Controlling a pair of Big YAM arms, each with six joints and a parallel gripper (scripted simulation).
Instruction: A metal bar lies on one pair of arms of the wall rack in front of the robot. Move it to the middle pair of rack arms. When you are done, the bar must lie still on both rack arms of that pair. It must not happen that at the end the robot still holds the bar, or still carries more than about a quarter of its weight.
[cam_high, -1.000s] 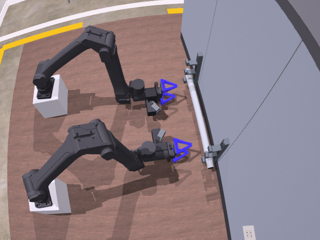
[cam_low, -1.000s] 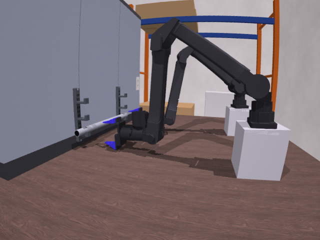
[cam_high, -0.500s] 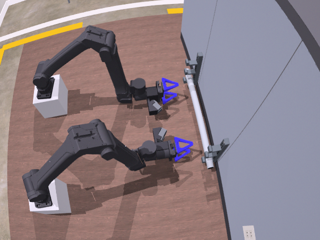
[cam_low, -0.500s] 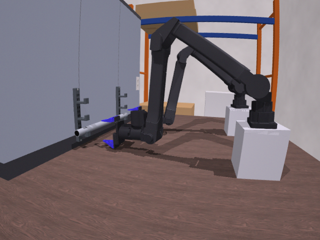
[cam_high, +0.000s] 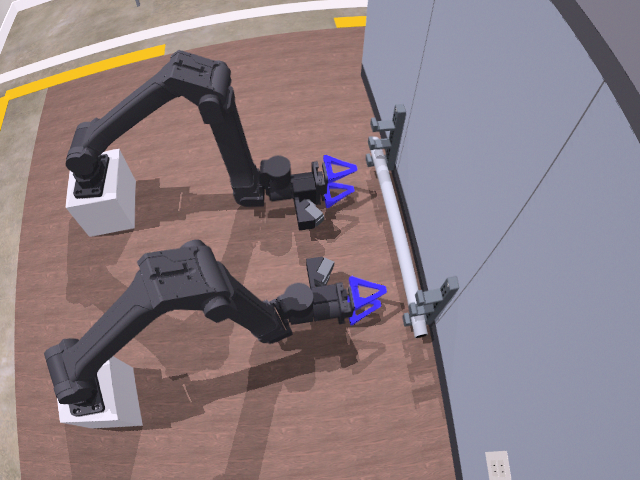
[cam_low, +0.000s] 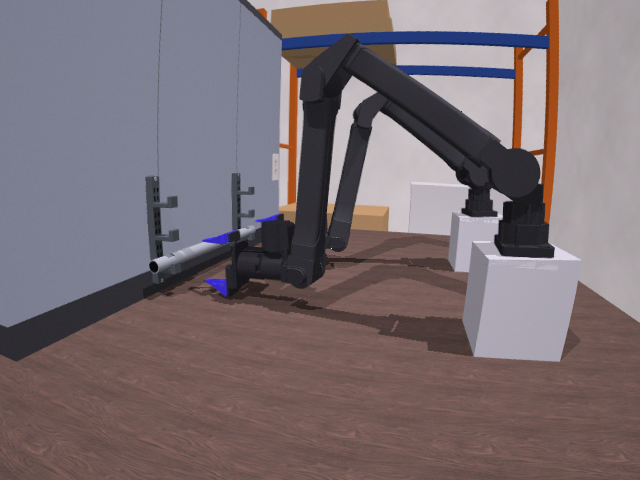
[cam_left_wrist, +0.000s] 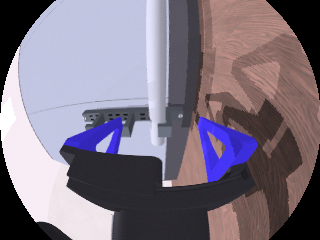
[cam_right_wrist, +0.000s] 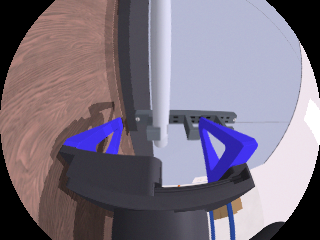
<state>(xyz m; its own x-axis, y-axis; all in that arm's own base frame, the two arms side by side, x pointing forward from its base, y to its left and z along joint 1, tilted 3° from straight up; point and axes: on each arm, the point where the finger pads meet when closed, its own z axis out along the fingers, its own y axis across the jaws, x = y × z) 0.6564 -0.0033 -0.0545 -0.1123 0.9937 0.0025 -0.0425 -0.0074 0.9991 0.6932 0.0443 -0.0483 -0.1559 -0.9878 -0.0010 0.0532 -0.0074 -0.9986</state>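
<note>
Right now my left hand is 150 mm to the left of the metal bar and 80 mm short of it. Also, from my left hand: grey wall panel: 370 mm above, 280 mm ahead, 170 mm to the right.
My right hand is 150 mm to the right of the metal bar and 70 mm short of it. Round my right hand: grey wall panel 370 mm above, 260 mm ahead, 130 mm to the left.
</note>
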